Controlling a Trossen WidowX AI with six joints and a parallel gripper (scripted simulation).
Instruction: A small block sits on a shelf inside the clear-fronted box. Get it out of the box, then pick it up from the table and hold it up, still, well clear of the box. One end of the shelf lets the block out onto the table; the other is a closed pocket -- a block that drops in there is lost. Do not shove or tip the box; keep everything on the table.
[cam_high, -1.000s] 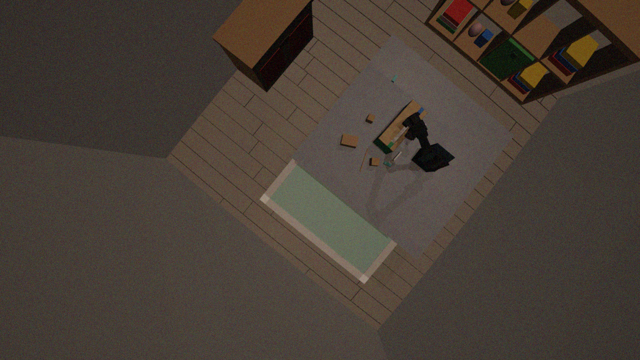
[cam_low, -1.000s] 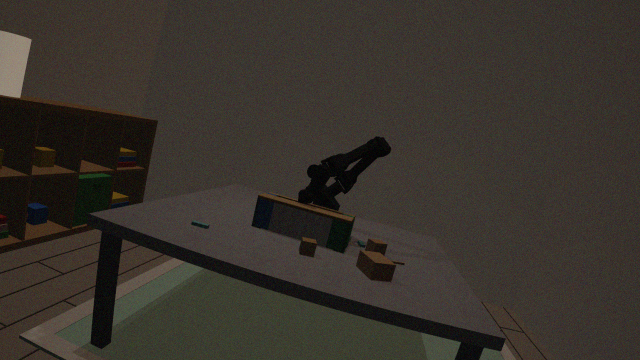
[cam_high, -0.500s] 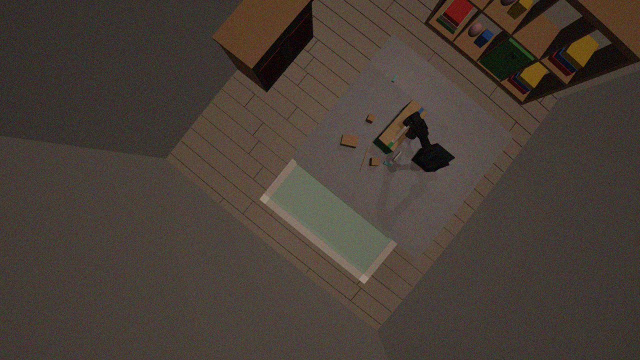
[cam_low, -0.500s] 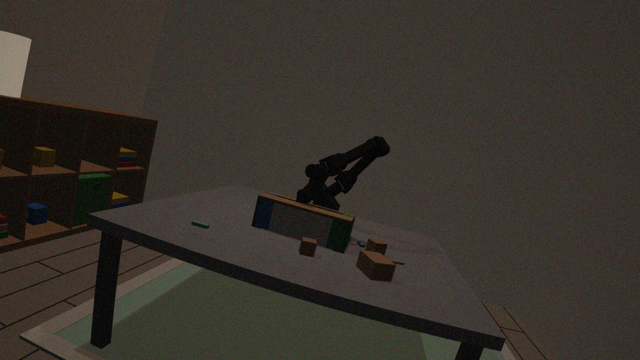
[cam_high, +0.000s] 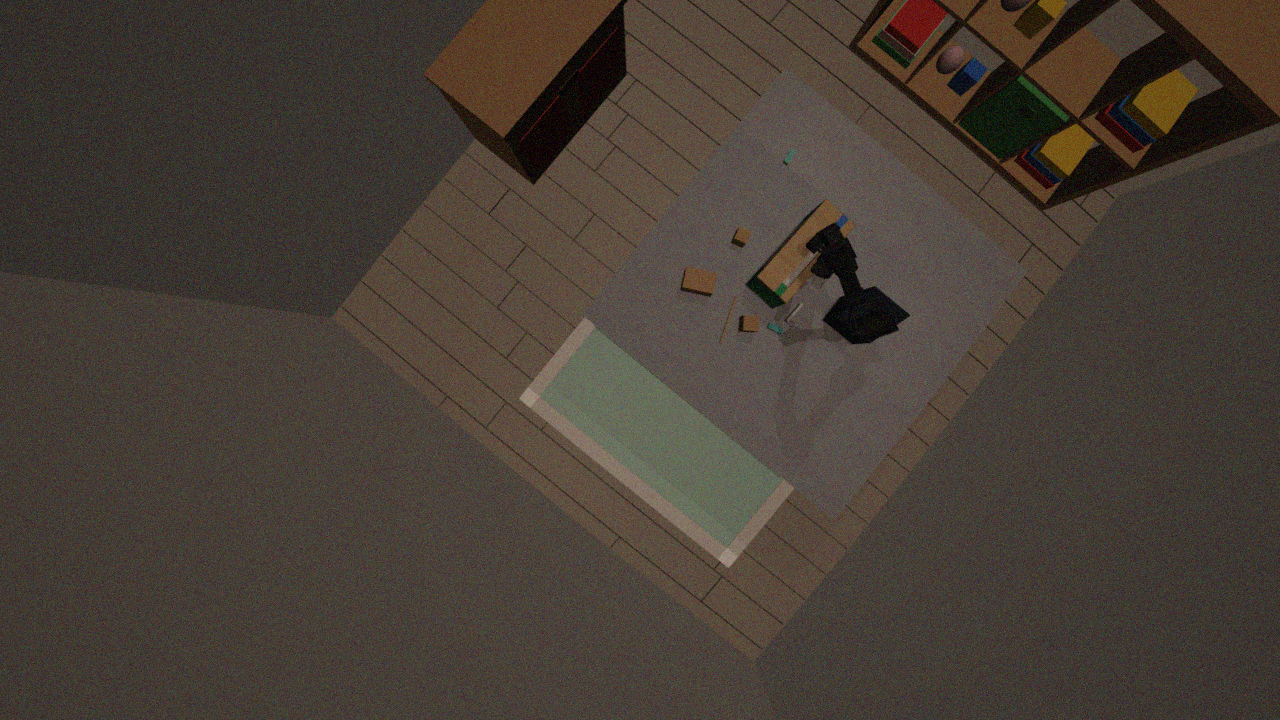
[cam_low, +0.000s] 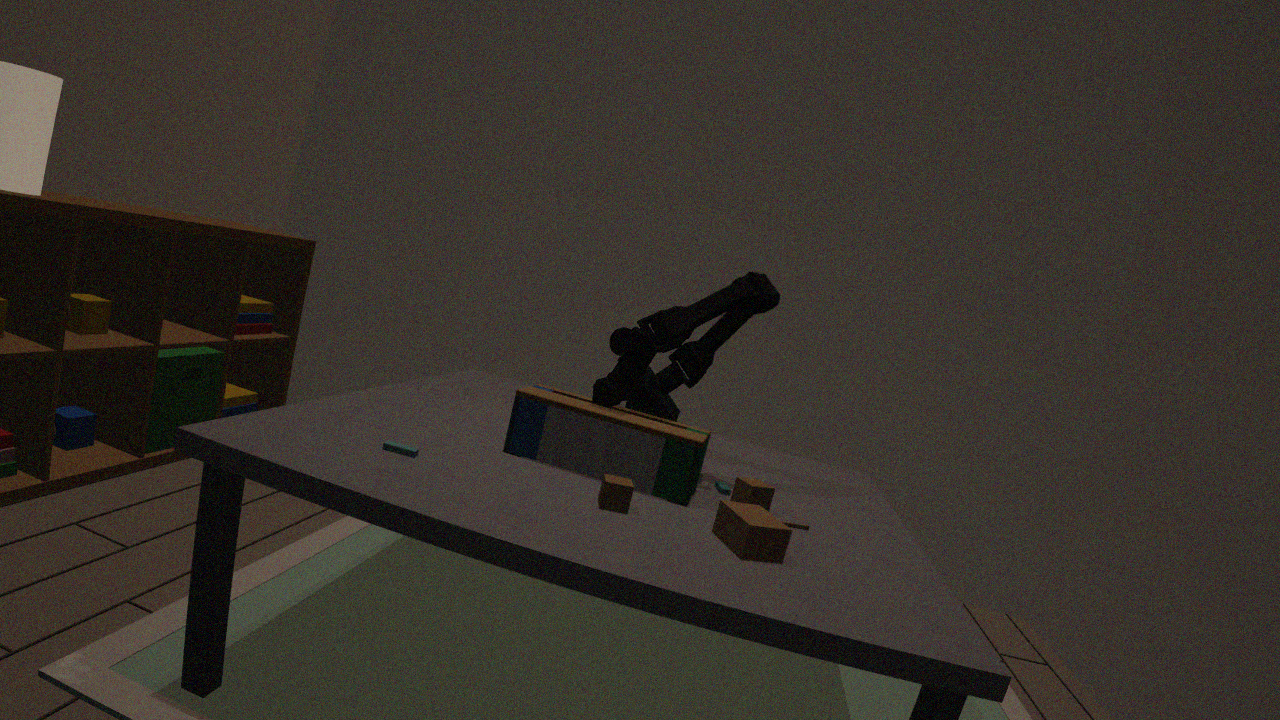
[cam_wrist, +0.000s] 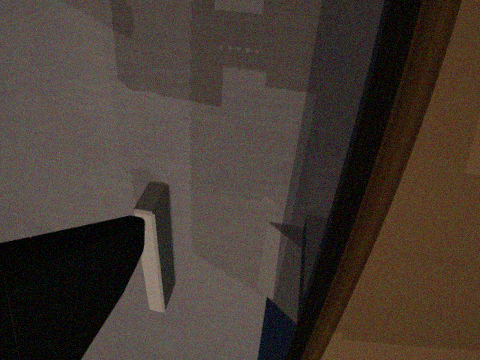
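Right now the blue block is 5 cm ahead of my gripper tip and 3 cm to the right of it. Round my gripper tip: box (4 cm ahead, 4 cm to the left, 2 cm below).
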